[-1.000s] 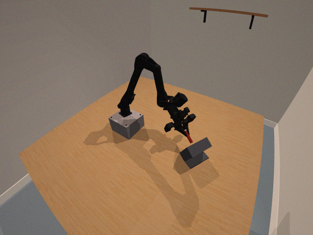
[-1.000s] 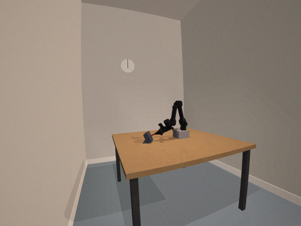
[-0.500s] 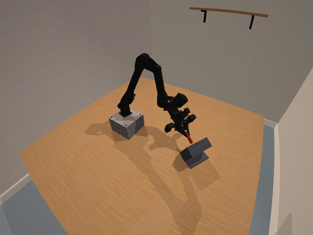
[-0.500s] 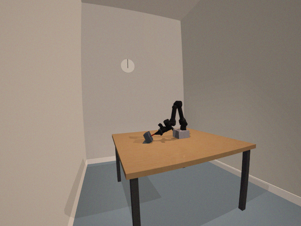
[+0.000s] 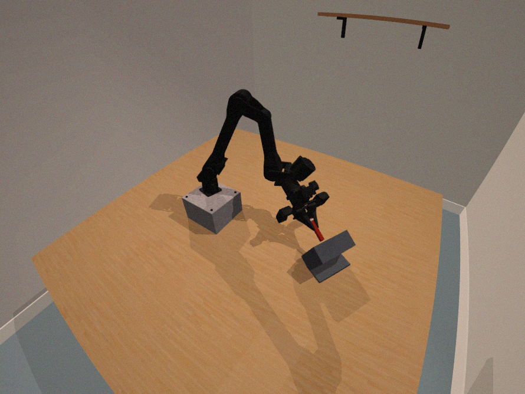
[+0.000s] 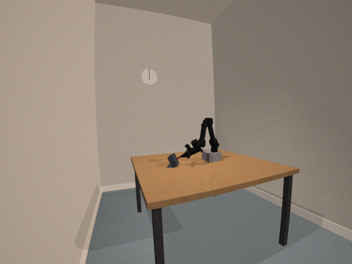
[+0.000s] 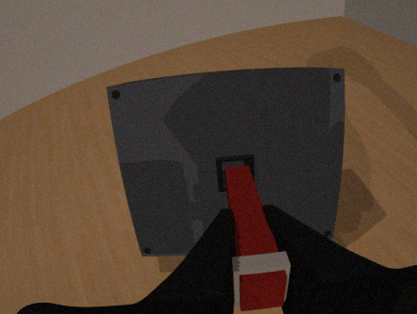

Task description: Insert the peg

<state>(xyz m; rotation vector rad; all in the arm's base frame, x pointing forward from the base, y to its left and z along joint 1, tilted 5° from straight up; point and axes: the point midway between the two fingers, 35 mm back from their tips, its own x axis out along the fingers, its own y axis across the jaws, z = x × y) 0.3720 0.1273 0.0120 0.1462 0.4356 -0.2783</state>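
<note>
Right now the dark grey sloped panel is 7 cm ahead of my gripper tip, 3 cm below it and 2 cm to the right of it. Also, from my gripper tip: red square-sided peg: 1 cm behind, 1 cm above.
</note>
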